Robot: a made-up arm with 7 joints. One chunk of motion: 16 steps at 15 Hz.
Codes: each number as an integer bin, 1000 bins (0 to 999) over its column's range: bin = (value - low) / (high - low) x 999, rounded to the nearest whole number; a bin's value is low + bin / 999 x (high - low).
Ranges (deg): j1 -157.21..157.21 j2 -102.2..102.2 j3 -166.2..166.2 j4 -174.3..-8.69 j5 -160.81..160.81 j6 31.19..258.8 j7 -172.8..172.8
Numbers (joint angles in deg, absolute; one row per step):
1: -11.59 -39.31 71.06 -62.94 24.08 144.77 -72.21
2: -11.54 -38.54 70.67 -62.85 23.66 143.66 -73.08
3: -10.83 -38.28 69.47 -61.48 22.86 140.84 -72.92
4: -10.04 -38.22 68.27 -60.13 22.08 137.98 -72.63
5: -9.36 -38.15 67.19 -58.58 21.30 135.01 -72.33
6: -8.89 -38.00 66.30 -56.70 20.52 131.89 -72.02
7: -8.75 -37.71 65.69 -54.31 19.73 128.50 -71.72
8: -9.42 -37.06 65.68 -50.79 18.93 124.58 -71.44
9: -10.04 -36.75 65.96 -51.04 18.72 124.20 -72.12
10: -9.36 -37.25 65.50 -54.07 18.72 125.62 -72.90
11: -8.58 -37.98 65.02 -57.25 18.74 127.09 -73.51
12: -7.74 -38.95 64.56 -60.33 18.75 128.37 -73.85
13: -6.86 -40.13 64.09 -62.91 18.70 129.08 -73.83
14: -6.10 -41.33 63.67 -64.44 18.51 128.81 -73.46
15: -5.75 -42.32 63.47 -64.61 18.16 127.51 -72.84
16: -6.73 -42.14 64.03 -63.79 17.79 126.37 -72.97
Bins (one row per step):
1: 463 307 713 672 574 499 291
2: 463 311 712 672 573 494 288
3: 465 312 708 681 571 481 289
4: 468 313 705 689 568 469 290
5: 470 313 701 698 566 456 290
6: 471 314 699 709 563 442 291
7: 472 315 697 724 561 427 292
8: 470 318 697 745 558 410 293
9: 468 320 698 744 558 408 291
10: 470 317 696 725 558 414 289
11: 472 314 695 706 558 421 287
12: 475 309 694 687 558 427 286
13: 478 303 692 672 558 430 286
14: 480 298 691 663 557 428 287
15: 481 293 690 662 556 423 289
16: 478 294 692 667 555 418 289

